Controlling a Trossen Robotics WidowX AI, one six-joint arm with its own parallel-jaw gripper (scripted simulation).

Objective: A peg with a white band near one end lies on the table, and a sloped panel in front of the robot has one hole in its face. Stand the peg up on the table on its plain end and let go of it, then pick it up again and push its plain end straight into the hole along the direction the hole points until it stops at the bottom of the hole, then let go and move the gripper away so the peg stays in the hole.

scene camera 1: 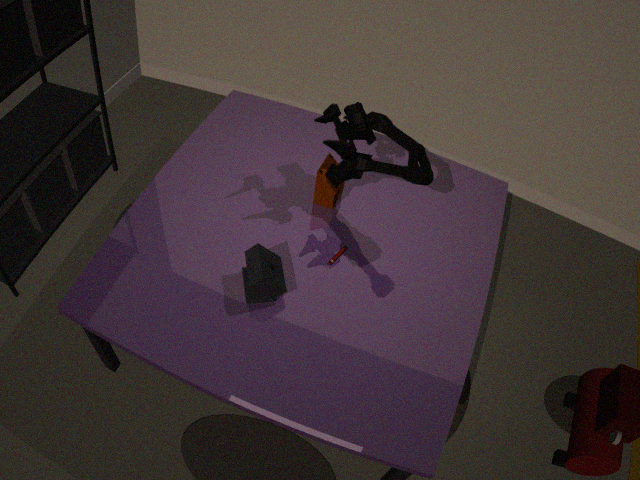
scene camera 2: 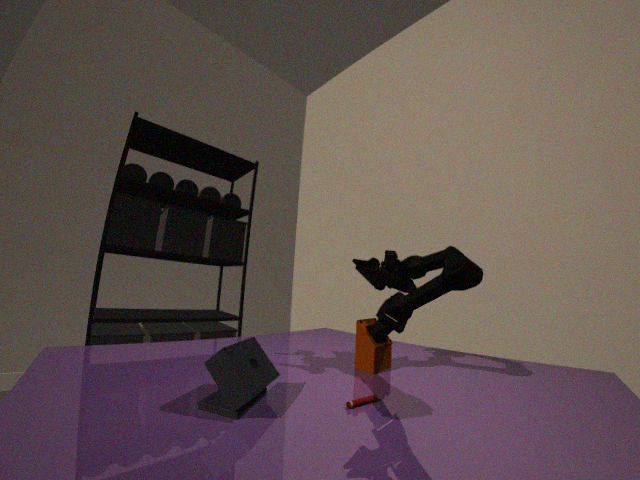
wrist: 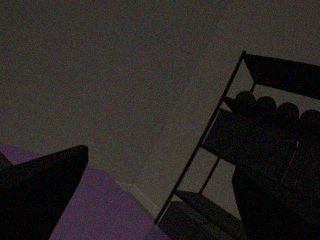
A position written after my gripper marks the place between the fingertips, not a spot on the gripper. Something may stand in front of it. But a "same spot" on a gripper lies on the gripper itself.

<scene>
My gripper shows in scene camera 1, in scene camera 2 and in the wrist view (161,164). The same spot on my gripper: (scene camera 2: 364,267) is (scene camera 1: 332,141).
</scene>
